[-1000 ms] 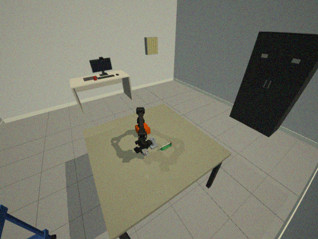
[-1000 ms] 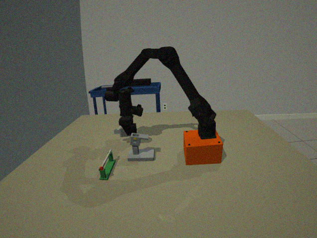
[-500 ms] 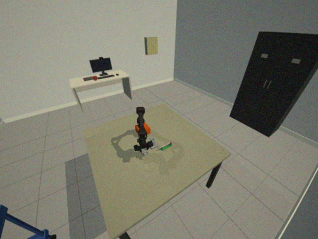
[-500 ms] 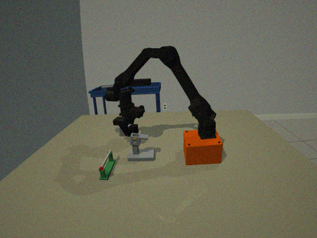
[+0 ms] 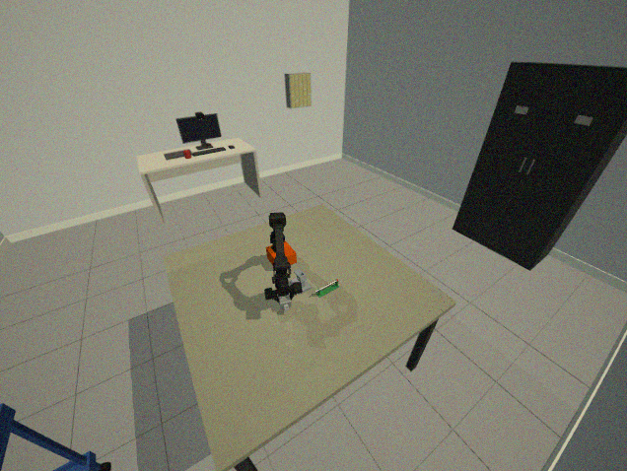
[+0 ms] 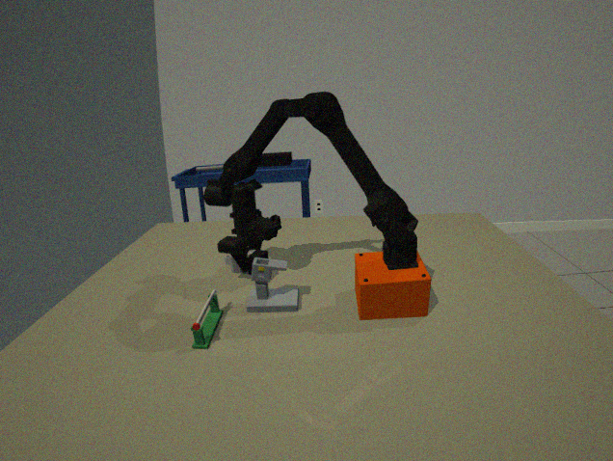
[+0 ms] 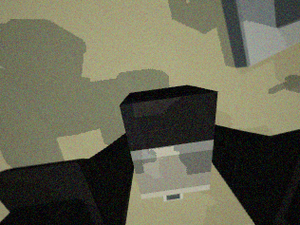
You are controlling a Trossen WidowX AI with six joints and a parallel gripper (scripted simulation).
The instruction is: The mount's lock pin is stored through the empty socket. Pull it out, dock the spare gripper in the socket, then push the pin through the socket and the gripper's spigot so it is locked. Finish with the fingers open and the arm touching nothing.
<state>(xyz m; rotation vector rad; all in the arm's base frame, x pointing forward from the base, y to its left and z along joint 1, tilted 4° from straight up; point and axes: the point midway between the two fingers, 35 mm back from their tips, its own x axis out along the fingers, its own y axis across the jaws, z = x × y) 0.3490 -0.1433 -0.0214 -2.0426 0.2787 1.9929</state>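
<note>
My gripper tip is 10 mm short of the spare gripper and 10 mm below it. Also, from my gripper tip: socket (60 mm behind, 140 mm to the left, 20 mm above); then green cradle (50 mm ahead, 250 mm to the left).
</note>
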